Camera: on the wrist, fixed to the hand. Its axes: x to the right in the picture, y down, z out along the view.
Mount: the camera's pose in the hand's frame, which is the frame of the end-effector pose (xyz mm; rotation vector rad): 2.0 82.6 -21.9 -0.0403 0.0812 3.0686
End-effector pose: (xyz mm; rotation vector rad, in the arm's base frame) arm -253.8 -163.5 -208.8 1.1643 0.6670 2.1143
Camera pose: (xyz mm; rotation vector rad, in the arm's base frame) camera -296.7 -220.7 -161.9 -0.5234 0.9347 -0.7678
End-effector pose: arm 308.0 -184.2 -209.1 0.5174 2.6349 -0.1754
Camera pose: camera 329.4 -102.9 -193.6 2.9224 -0.4458 0.7265
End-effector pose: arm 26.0 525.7 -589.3 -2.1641 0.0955 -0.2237
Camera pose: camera 25.0 460.8 -644.9 0.0107 2.6519 1.2955
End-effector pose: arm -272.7 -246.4 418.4 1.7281 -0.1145 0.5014
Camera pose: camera -305.3 -243.7 497.4 0.1035 2.0835 -1.8232
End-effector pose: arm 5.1 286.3 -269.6 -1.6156 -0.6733 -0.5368
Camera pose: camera 64.3 257.7 -324.2 -0.8651 1.9240 1.5722
